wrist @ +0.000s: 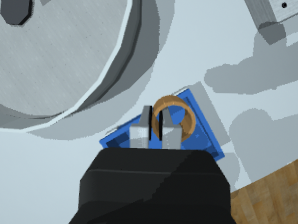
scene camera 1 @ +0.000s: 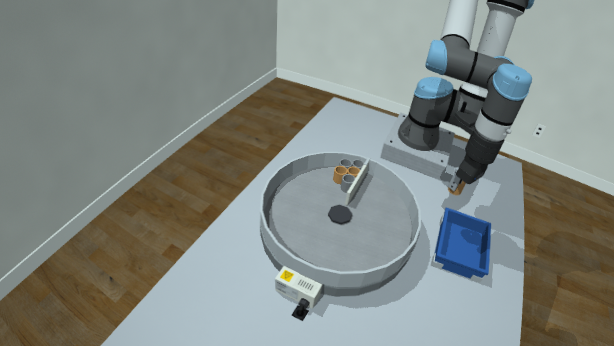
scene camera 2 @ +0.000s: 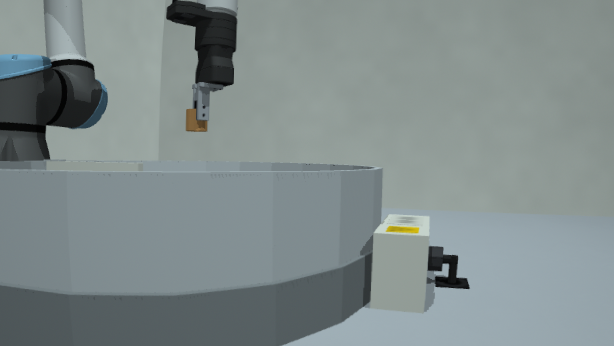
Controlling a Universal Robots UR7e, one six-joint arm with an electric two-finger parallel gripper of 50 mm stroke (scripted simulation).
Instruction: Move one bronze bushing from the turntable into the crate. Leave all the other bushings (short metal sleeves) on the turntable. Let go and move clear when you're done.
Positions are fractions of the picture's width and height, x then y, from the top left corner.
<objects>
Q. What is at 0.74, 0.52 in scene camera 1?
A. The gripper.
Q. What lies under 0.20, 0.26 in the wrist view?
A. A grey turntable.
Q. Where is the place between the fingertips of the gripper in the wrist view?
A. At 0.52, 0.52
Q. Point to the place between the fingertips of the gripper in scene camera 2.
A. At 0.33, 0.35
</objects>
